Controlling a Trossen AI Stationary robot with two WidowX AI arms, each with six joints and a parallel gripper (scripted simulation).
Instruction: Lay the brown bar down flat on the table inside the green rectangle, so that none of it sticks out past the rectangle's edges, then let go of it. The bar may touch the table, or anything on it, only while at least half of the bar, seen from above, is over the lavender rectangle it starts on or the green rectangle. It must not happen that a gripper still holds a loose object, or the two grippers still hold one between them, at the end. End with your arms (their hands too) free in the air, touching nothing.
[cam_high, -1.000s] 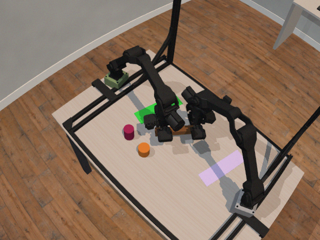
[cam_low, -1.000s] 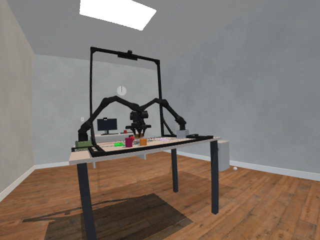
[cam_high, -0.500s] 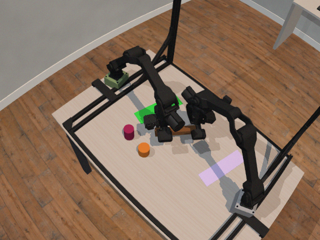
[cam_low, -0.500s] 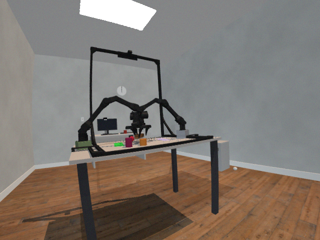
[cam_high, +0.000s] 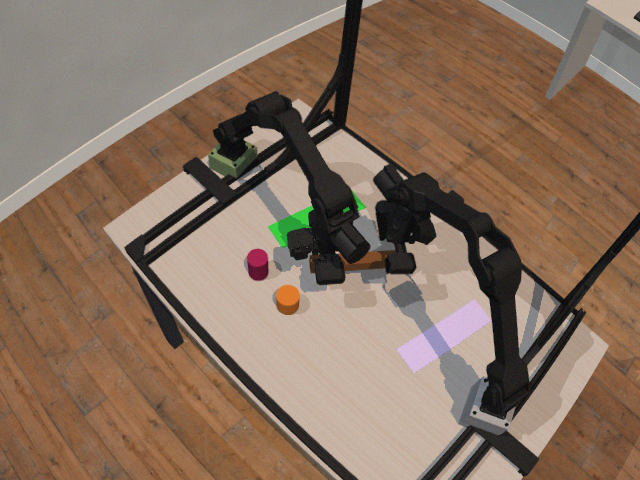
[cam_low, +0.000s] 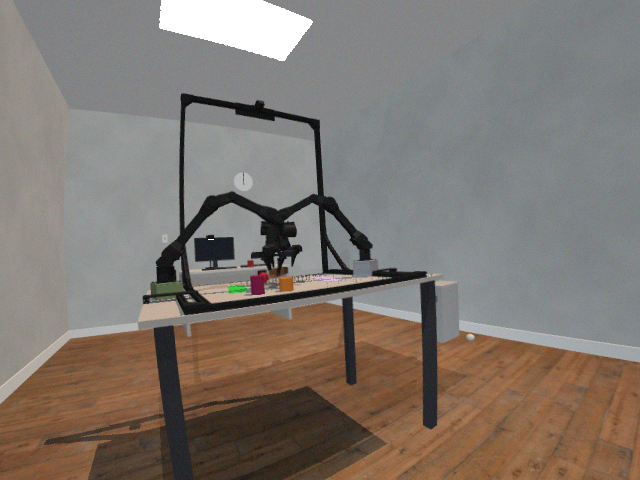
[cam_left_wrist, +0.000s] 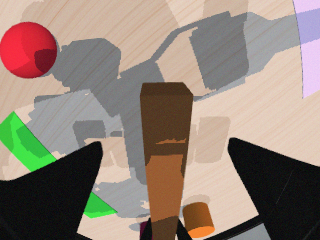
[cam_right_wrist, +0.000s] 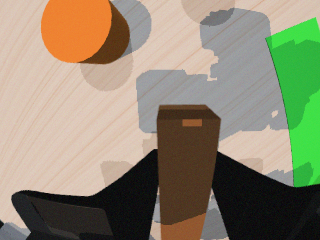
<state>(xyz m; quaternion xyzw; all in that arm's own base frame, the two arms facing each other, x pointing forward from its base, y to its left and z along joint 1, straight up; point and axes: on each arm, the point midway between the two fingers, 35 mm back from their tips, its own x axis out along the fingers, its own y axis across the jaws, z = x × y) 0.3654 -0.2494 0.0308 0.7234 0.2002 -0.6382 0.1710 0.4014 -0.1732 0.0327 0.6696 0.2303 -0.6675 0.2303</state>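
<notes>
My left gripper is now 60 mm short of the brown bar, 50 mm above it and 40 mm to the left of it. From my left hand the other things lie so: lavender rectangle: 230 mm to the left, 110 mm below; red ball: 120 mm behind, 90 mm below, 60 mm to the right; green rectangle: 230 mm to the right, 110 mm below, 10 mm ahead.
Now: right hand 6 cm past the brown bar, 4 cm to the right of it and 3 cm above it. The rest, counted from my right hand: green rectangle 14 cm to the right, 11 cm behind, 9 cm below; maroon cylinder 11 cm to the right, 11 cm ahead, 6 cm below; orange cylinder 11 cm ahead, 7 cm below, 1 cm to the left.
</notes>
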